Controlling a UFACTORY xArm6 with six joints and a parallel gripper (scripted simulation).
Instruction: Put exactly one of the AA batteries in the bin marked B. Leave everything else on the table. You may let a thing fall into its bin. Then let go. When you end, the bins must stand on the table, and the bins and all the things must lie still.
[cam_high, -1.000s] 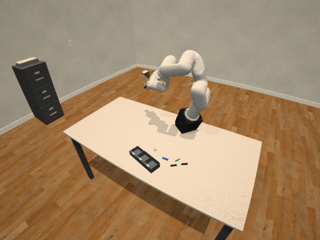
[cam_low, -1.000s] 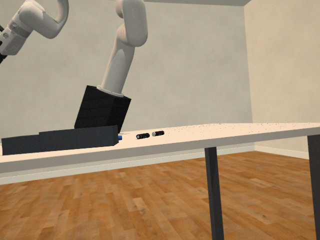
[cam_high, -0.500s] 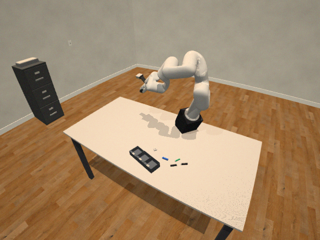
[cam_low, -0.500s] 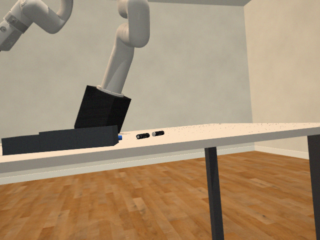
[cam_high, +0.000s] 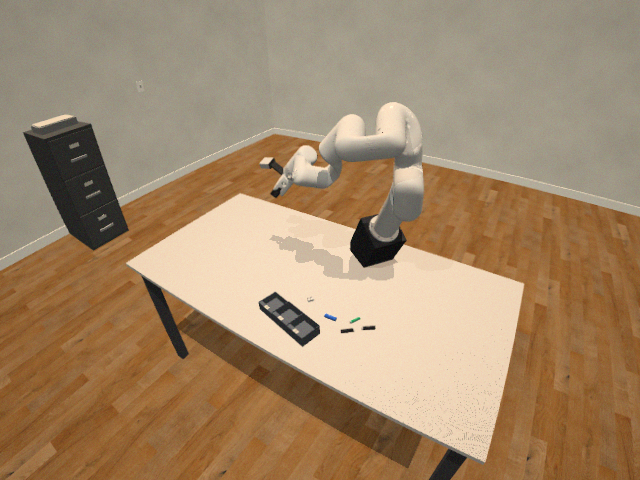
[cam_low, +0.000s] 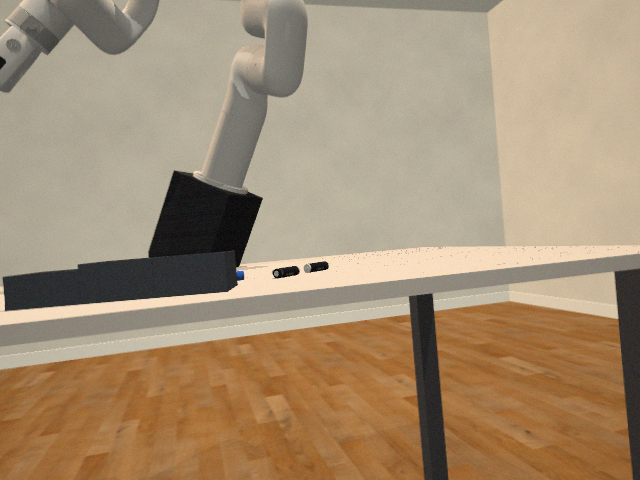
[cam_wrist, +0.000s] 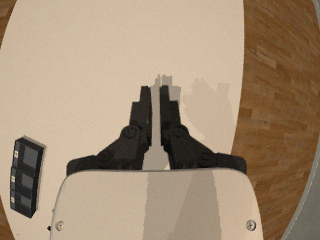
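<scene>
Now: the dark bin row 31 cm ahead of my hand, 27 cm to the left of it and 30 cm below it. From my hand the other things lie so: blue battery 21 cm ahead, 39 cm to the left, 32 cm below; green cell 18 cm ahead, 48 cm to the left, 32 cm below; white piece 17 cm ahead, 27 cm to the left, 32 cm below.
</scene>
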